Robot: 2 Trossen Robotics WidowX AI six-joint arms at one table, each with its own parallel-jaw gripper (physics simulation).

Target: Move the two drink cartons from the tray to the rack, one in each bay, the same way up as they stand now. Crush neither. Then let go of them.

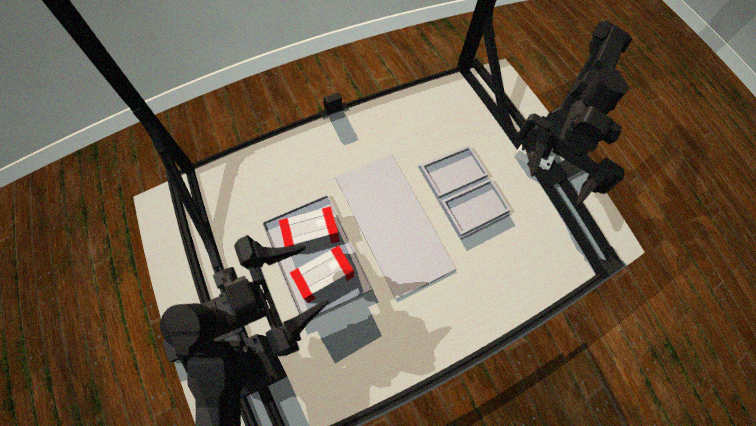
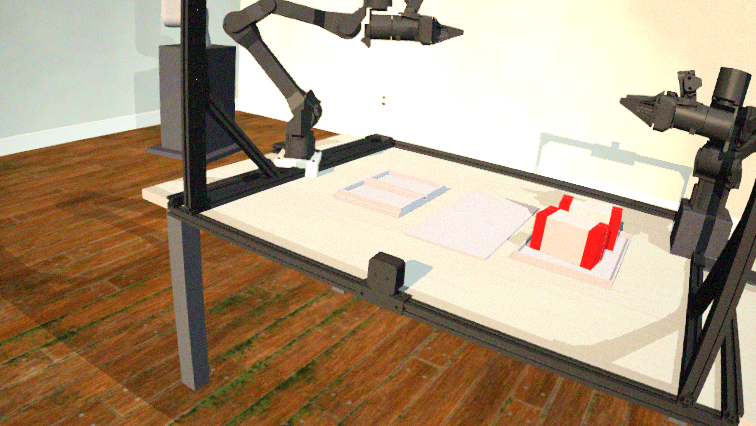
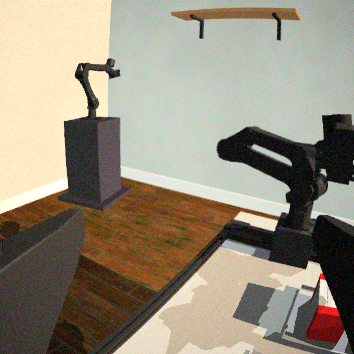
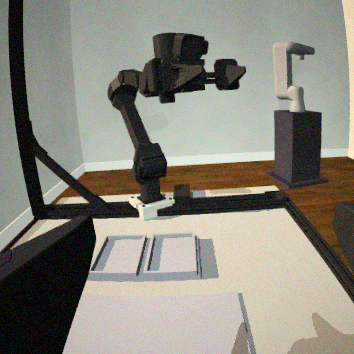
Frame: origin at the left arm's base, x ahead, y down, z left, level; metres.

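Where they show: left gripper, between the fingertips: (image 1: 556, 189) (image 2: 461, 31) (image 3: 203, 225) (image 4: 224, 68); right gripper, between the fingertips: (image 1: 316, 273) (image 2: 623, 98) (image 3: 339, 178) (image 4: 218, 222); left arm's base, origin of its link: (image 2: 298, 155) (image 4: 150, 198); right arm's base, origin of its link: (image 1: 245, 367) (image 2: 706, 209) (image 3: 297, 222).
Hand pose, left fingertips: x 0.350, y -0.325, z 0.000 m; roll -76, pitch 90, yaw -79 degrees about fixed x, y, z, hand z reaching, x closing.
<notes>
Each offset is from my left fingertips to the centre of the thing. "pt": to the spot under its first point. Level surfaces: height alone.
Two white cartons with red ends stand apart in the tray {dz -0.337, dx +0.230, dy +0.353 m} (image 1: 296, 210) (image 2: 560, 272): one carton {dz -0.372, dx +0.196, dy +0.321 m} (image 1: 309, 224) (image 2: 563, 235) square to it, the other carton {dz -0.288, dx +0.262, dy +0.321 m} (image 1: 320, 272) (image 2: 589, 209) (image 3: 325, 325) slightly turned. The low two-bay rack {dz -0.124, dx -0.120, dy +0.351 m} (image 1: 465, 188) (image 2: 370, 203) (image 4: 170, 275) has both bays empty. My right gripper (image 1: 315, 275) (image 2: 623, 101) (image 4: 218, 222) is open and empty, above the tray side and higher than the cartons. My left gripper (image 1: 556, 186) (image 2: 461, 32) (image 3: 203, 225) is open and empty, high above the table on the rack side.
A thin flat board {dy +0.357 m} (image 1: 394, 227) (image 2: 470, 224) (image 4: 160, 320) lies between tray and rack. A dark frame (image 1: 391, 91) (image 2: 285, 248) edges the table, with uprights near both arms. A small black box {pt dz -0.539, dx -0.129, dy +0.312 m} (image 1: 333, 102) (image 2: 386, 272) sits on one frame bar.
</notes>
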